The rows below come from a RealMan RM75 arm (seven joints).
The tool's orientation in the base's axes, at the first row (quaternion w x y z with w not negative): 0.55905 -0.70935 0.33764 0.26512
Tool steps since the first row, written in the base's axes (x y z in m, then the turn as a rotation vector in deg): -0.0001 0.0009 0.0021 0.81 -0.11 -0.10; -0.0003 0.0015 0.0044 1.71 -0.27 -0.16; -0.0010 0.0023 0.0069 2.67 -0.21 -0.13; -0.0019 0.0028 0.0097 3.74 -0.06 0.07; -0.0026 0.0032 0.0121 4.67 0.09 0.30; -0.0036 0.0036 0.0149 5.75 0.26 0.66; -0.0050 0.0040 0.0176 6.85 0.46 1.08; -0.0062 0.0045 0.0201 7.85 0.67 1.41; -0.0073 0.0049 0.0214 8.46 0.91 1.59
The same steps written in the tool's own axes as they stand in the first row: -0.0018 -0.0013 0.0004 0.61 -0.55 -0.08; -0.0038 -0.0027 0.0004 1.25 -1.19 -0.22; -0.0063 -0.0038 0.0006 1.82 -1.96 -0.17; -0.0090 -0.0049 0.0004 2.32 -2.93 -0.07; -0.0113 -0.0059 0.0003 2.71 -3.82 0.02; -0.0142 -0.0069 0.0000 3.09 -4.90 0.11; -0.0172 -0.0075 -0.0002 3.43 -6.04 0.20; -0.0199 -0.0082 -0.0003 3.77 -7.05 0.33; -0.0216 -0.0082 -0.0003 3.98 -7.67 0.52
